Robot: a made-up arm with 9 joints. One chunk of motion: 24 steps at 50 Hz.
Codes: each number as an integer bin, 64 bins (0 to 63) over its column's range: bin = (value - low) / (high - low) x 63, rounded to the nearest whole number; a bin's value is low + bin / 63 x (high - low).
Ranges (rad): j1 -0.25..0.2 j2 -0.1..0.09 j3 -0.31..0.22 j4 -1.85..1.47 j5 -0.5..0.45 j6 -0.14..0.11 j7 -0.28..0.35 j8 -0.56..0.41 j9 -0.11..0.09
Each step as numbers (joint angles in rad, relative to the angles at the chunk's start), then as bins.
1 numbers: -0.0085 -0.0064 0.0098 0.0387 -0.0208 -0.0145 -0.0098 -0.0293 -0.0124
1 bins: 34 31 38 36 32 32 27 34 31
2 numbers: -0.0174 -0.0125 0.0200 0.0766 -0.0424 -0.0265 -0.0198 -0.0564 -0.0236
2 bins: 33 29 39 37 30 29 26 33 27
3 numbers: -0.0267 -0.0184 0.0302 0.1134 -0.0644 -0.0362 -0.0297 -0.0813 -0.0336
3 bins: 31 27 40 37 29 26 25 31 24
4 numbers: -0.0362 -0.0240 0.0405 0.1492 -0.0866 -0.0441 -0.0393 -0.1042 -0.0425
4 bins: 30 25 42 38 27 24 24 30 21
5 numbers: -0.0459 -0.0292 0.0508 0.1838 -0.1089 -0.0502 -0.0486 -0.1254 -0.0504
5 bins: 29 23 43 39 26 23 23 28 19
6 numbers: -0.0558 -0.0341 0.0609 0.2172 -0.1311 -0.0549 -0.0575 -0.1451 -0.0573
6 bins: 27 22 44 39 24 21 22 27 17
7 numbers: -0.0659 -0.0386 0.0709 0.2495 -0.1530 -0.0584 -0.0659 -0.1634 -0.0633
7 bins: 26 20 45 40 23 21 21 26 15
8 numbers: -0.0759 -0.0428 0.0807 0.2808 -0.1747 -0.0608 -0.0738 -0.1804 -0.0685
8 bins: 24 19 46 40 22 20 21 25 13
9 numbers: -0.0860 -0.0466 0.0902 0.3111 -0.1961 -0.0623 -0.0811 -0.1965 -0.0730
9 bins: 23 18 48 41 20 20 20 24 12
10 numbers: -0.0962 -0.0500 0.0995 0.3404 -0.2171 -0.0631 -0.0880 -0.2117 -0.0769
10 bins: 22 17 49 42 19 19 19 23 10
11 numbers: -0.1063 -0.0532 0.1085 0.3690 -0.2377 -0.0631 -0.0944 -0.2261 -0.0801
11 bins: 20 16 50 42 17 19 19 22 9
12 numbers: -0.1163 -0.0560 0.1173 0.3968 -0.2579 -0.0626 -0.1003 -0.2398 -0.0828
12 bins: 19 15 51 43 16 20 18 21 9
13 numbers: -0.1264 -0.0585 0.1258 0.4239 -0.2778 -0.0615 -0.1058 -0.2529 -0.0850
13 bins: 17 14 52 43 15 20 17 20 8
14 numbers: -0.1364 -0.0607 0.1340 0.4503 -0.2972 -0.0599 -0.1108 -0.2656 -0.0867
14 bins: 16 13 53 44 13 20 17 19 7
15 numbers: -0.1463 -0.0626 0.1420 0.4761 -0.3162 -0.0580 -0.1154 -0.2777 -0.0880
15 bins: 15 12 54 44 12 21 16 18 7
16 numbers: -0.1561 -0.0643 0.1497 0.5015 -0.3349 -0.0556 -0.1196 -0.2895 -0.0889
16 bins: 13 12 55 45 11 21 16 18 7
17 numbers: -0.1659 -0.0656 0.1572 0.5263 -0.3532 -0.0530 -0.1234 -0.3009 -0.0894
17 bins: 12 11 56 45 10 22 16 17 6
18 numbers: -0.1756 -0.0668 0.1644 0.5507 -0.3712 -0.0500 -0.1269 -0.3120 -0.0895
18 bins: 10 11 56 46 9 23 15 16 6
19 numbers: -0.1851 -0.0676 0.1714 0.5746 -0.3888 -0.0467 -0.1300 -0.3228 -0.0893
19 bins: 9 11 57 46 7 24 15 15 7
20 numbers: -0.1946 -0.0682 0.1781 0.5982 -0.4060 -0.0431 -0.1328 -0.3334 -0.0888
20 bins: 8 11 58 46 6 24 15 15 7
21 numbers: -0.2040 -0.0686 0.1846 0.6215 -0.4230 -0.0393 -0.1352 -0.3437 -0.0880
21 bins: 6 10 59 47 5 25 14 14 7
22 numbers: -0.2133 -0.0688 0.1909 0.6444 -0.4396 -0.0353 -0.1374 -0.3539 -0.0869
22 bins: 5 10 60 47 4 26 14 13 7
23 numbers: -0.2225 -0.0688 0.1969 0.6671 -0.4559 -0.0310 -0.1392 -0.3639 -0.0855
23 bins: 4 10 60 48 3 27 14 13 8
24 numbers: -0.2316 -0.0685 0.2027 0.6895 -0.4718 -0.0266 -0.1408 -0.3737 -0.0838
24 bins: 3 10 61 48 2 29 14 12 8
